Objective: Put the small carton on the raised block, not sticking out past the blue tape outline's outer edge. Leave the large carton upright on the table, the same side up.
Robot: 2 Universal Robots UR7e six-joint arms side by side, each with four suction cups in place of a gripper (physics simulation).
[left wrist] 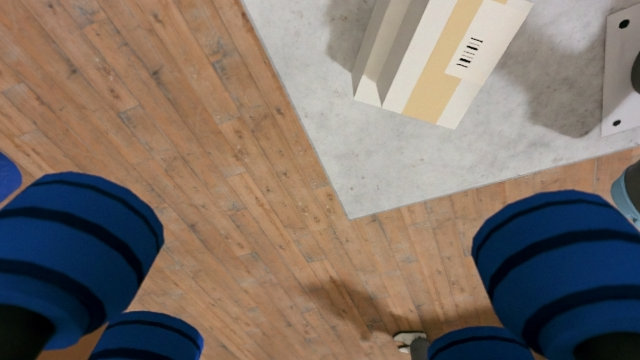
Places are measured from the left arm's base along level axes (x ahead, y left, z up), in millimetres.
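Pixels of known places: left hand, tool point: (315,296).
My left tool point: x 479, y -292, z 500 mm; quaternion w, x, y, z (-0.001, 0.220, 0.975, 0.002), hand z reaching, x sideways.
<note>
Behind a point stands the place of what it marks.
A white carton (425,65) @[z 179, x 387, y -225 mm] with a tan tape strip and a barcode label shows at the upper right of the left wrist view, over the grey tabletop (320,115) @[z 0, x 567, y -136 mm]. Its upper end runs out of the frame, and I cannot tell whether it is the small or the large carton. My left gripper (320,300) @[z 500, x 479, y -292 mm] shows as blue suction cups along the lower part of the view, with no carton on them; it is open, and the carton is beyond and apart from it. The raised block, the blue tape outline and my right gripper do not show here.
A white plate (617,95) @[z 1, x 91, y 32 mm] with dark bolt holes is on the tabletop at the right edge. A light blue and dark arm part (625,195) @[z 168, x 171, y 86 mm] shows below it. The tabletop's corner and edges lie over a wooden floor (200,150). A blue round thing (7,176) is at the left edge.
</note>
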